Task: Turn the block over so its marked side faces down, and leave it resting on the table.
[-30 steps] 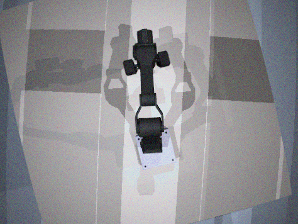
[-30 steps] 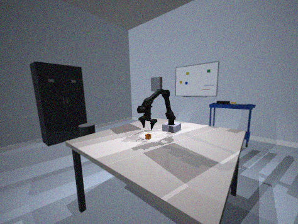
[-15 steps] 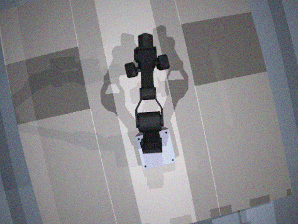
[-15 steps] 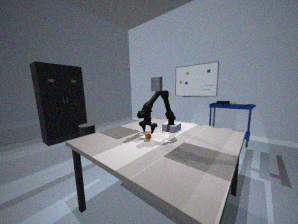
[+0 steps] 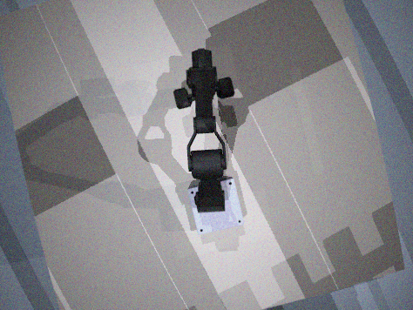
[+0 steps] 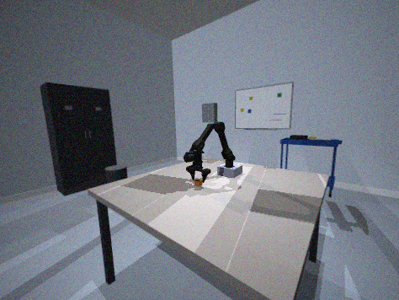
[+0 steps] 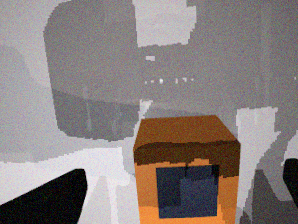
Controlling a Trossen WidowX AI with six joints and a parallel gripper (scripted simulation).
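Right now the orange block is right at my gripper tip.
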